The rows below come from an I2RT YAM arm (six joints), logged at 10 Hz.
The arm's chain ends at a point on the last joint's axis. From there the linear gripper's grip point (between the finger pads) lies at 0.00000 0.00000 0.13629 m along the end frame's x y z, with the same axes.
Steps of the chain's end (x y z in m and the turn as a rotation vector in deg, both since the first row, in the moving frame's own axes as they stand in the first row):
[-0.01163 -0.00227 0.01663 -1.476 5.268 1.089]
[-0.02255 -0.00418 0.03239 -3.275 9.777 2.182]
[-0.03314 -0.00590 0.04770 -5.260 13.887 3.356]
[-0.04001 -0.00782 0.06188 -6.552 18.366 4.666]
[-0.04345 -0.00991 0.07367 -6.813 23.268 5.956]
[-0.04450 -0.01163 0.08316 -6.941 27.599 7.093]
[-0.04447 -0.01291 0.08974 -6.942 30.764 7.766]
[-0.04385 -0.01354 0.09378 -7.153 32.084 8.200]
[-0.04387 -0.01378 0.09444 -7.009 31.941 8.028]
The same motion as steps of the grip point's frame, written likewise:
[0.00085 0.00135 0.01601 -1.476 5.268 1.089]
[0.00043 0.00401 0.03019 -3.275 9.777 2.182]
[-0.00086 0.00743 0.04315 -5.260 13.887 3.356]
[0.00216 0.00921 0.05407 -6.552 18.366 4.666]
[0.00933 0.00862 0.06166 -6.813 23.268 5.956]
[0.01732 0.00814 0.06671 -6.941 27.599 7.093]
[0.02376 0.00756 0.06964 -6.942 30.764 7.766]
[0.02692 0.00780 0.07200 -7.153 32.084 8.200]
[0.02667 0.00712 0.07287 -7.009 31.941 8.028]

